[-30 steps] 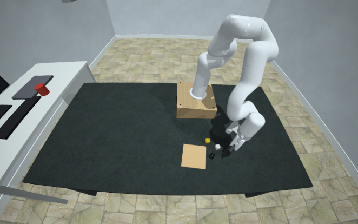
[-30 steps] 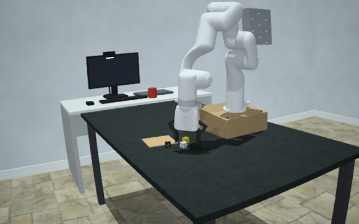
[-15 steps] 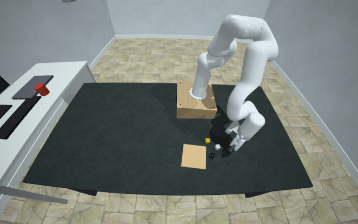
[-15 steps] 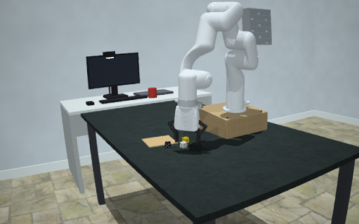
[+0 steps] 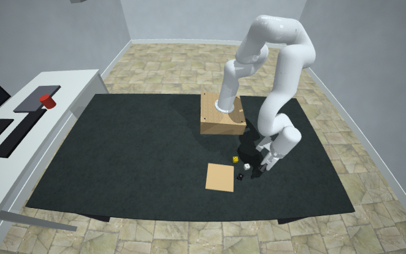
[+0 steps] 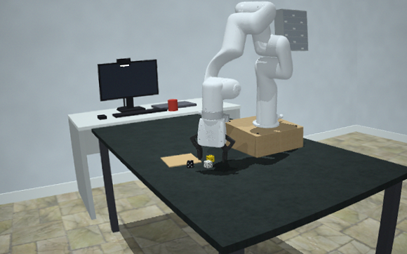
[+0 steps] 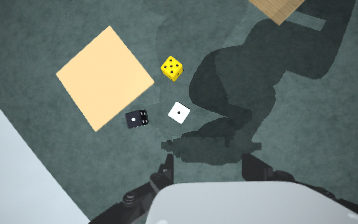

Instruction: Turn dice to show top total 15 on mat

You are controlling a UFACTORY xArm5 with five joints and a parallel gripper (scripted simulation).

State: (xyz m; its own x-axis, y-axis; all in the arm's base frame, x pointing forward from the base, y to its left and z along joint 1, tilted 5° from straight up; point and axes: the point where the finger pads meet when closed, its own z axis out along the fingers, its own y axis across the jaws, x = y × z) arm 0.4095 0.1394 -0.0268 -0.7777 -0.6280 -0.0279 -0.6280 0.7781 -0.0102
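Right now my hand is 12 cm to the left of the yellow die, 8 cm past it and 5 cm above it. The rest, counted from my hand: black die (12 cm to the right, 5 cm below, 2 cm ahead); then tan mat (22 cm to the right, 6 cm below, 1 cm ahead); then white die (7 cm to the right, 5 cm below, 3 cm behind).
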